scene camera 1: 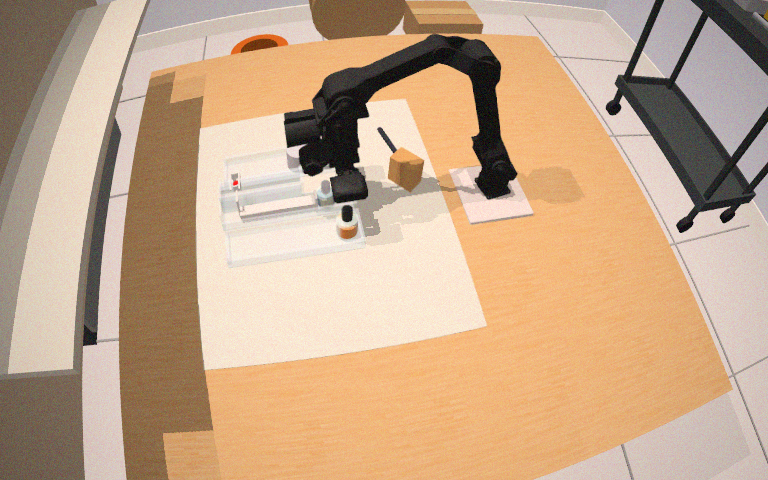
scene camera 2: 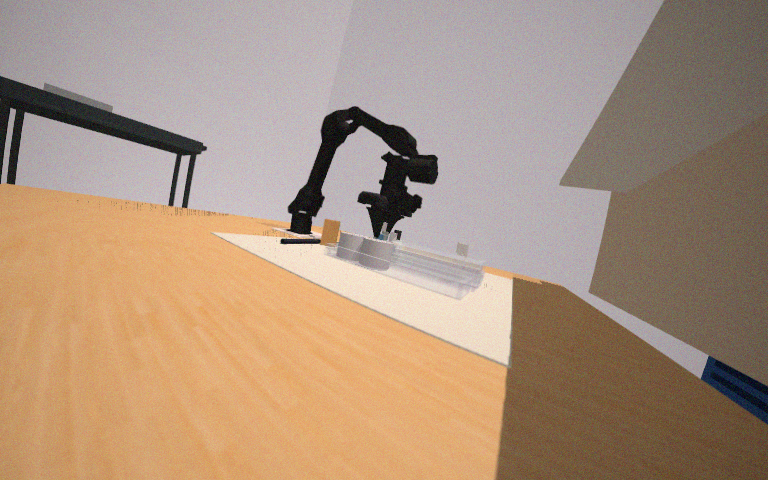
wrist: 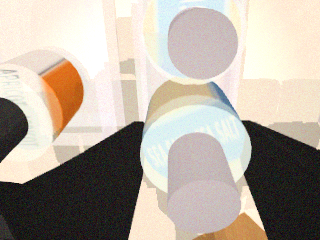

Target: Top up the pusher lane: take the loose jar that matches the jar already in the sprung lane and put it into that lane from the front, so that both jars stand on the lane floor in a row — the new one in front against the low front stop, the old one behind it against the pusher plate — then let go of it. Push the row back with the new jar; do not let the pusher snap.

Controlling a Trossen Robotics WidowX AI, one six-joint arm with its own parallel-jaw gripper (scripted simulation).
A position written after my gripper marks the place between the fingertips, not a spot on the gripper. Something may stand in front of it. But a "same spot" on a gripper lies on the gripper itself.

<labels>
My gripper shows in scene camera 1 [344, 187], in scene camera 2 and in the wrist view. One and the same spot on my gripper: [wrist: 101, 186] is [scene camera 2: 392, 222].
</labels>
